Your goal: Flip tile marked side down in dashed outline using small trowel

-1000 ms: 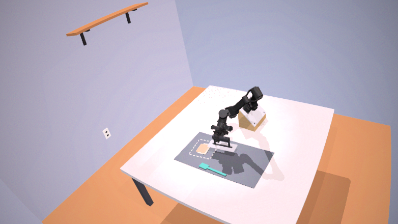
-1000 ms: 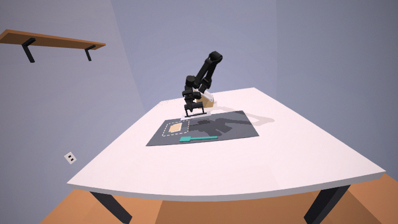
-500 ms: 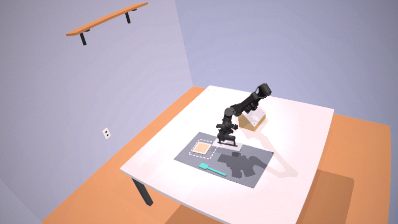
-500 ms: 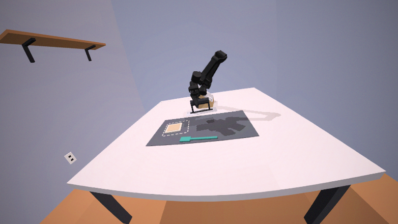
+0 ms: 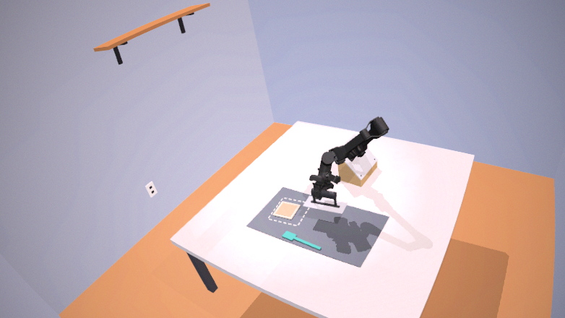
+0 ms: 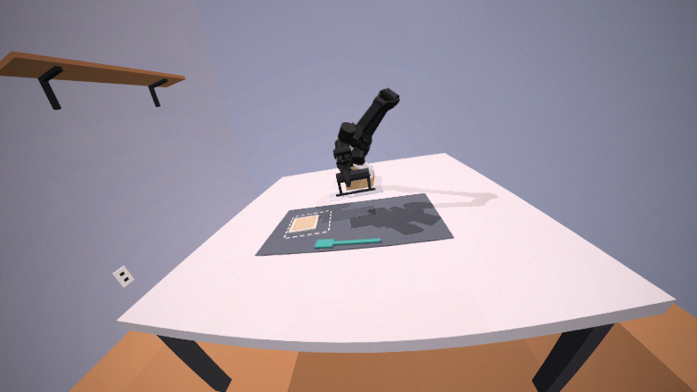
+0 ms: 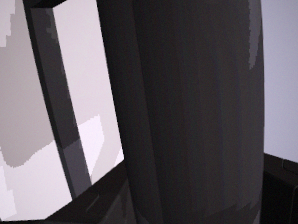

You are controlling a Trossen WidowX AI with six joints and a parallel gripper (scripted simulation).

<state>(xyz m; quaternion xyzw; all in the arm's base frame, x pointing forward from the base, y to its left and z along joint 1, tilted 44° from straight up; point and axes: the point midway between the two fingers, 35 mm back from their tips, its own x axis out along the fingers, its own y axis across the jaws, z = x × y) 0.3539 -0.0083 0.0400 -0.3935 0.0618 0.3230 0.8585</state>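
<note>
Right now the grey mat is 20 mm ahead of my gripper tip, 10 mm to the right of it and 160 mm below it. From my gripper tip the other things lie so: tile 10 mm ahead, 200 mm to the right, 140 mm below; teal trowel 160 mm ahead, 30 mm to the right, 140 mm below.
</note>
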